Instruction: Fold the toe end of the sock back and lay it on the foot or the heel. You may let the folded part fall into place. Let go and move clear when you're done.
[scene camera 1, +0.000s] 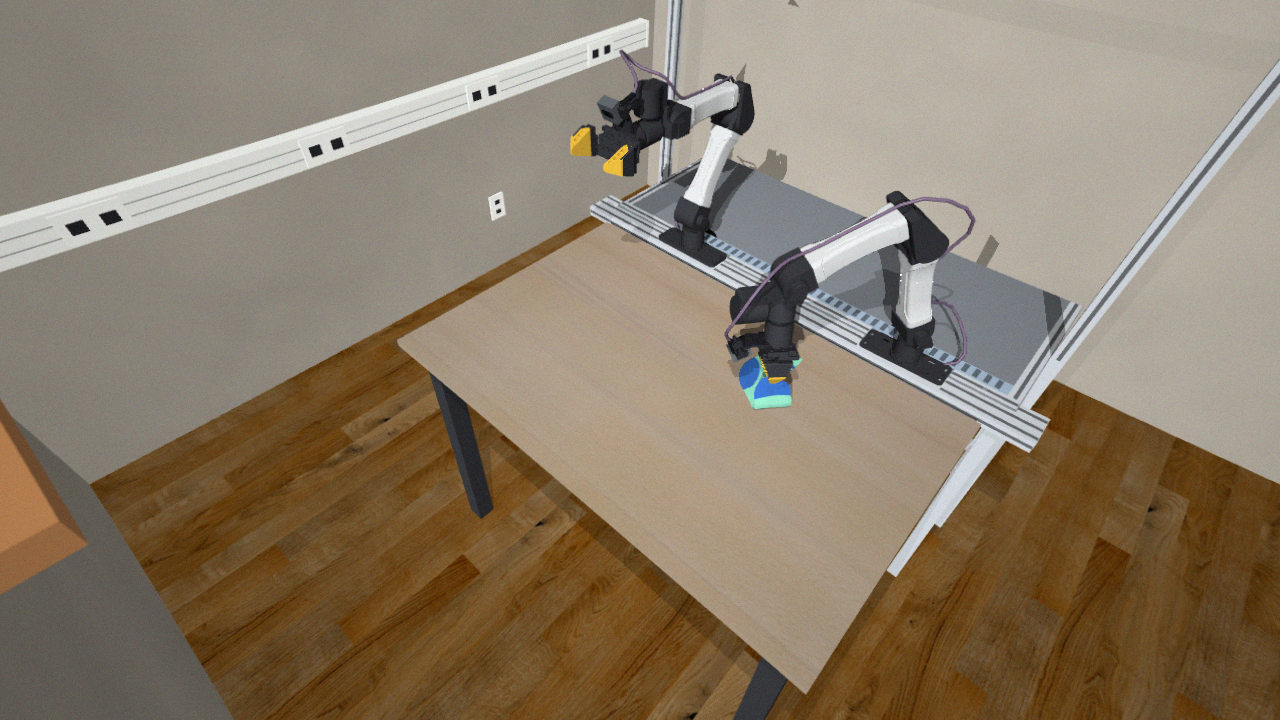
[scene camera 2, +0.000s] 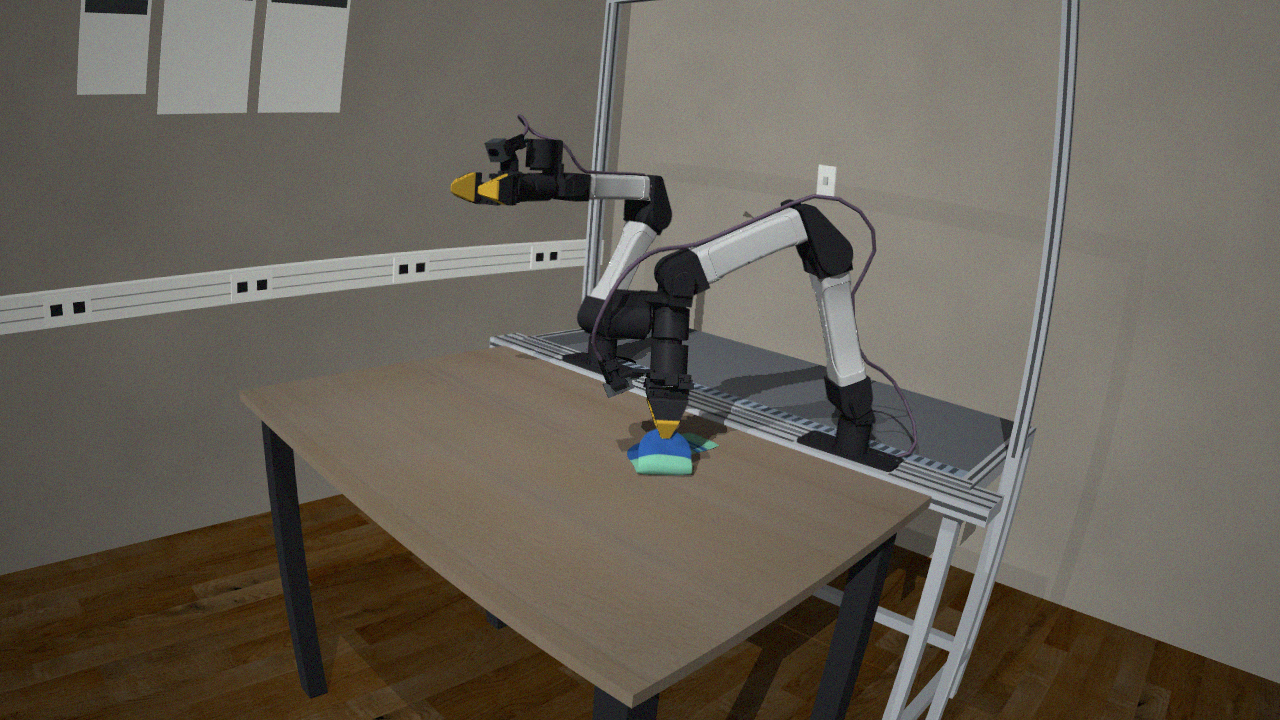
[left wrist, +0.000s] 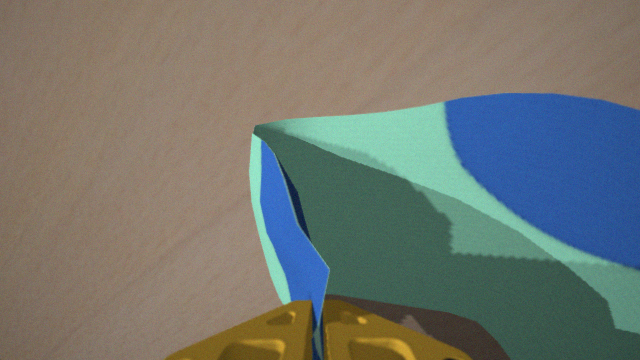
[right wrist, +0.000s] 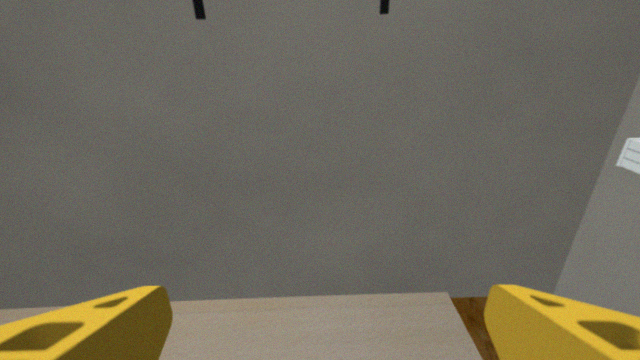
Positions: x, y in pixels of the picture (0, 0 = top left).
Scene:
left gripper: scene camera 1; scene camera 2; left wrist 317, 315; not seen in the right wrist view (out of frame)
right gripper: scene camera 1; scene camera 2; right wrist 327, 299; not seen in the left wrist view (out of frame)
same spot on left gripper: (scene camera 2: 666, 405) = (scene camera 1: 777, 368)
same spot on right gripper: (scene camera 1: 584, 142) = (scene camera 2: 467, 183)

